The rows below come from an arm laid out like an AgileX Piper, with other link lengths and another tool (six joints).
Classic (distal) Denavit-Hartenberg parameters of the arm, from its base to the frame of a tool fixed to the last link. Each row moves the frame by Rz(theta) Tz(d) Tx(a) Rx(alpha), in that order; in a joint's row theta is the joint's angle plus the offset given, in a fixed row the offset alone. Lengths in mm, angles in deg.
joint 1: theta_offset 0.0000, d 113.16, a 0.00, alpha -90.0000
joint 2: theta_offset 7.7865, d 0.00, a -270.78, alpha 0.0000
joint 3: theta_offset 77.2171, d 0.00, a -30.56, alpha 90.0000
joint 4: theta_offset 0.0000, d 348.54, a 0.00, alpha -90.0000
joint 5: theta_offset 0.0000, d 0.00, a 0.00, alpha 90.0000
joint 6: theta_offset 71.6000, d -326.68, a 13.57, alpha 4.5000
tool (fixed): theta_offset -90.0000, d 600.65, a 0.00, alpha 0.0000
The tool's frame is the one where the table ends.
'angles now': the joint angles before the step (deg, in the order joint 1, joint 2, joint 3, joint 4, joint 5, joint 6). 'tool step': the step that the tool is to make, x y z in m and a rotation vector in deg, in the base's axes. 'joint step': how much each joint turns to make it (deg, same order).
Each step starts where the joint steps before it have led.
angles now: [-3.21, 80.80, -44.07, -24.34, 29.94, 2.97]
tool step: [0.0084, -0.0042, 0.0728, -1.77, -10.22, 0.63]
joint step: [0.00, -12.44, 2.20, -1.34, -0.06, -0.01]
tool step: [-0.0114, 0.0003, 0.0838, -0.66, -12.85, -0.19]
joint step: [-0.01, -16.48, 3.70, -0.21, -0.01, 0.37]
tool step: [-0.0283, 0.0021, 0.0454, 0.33, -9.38, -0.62]
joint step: [0.01, -14.82, 5.50, -0.02, 0.22, 1.06]
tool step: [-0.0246, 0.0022, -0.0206, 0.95, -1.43, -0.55]
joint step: [0.02, -8.80, 7.60, -0.04, 0.09, 1.22]
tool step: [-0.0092, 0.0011, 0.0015, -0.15, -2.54, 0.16]
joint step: [0.00, -5.50, 3.27, 0.01, -0.35, -0.02]
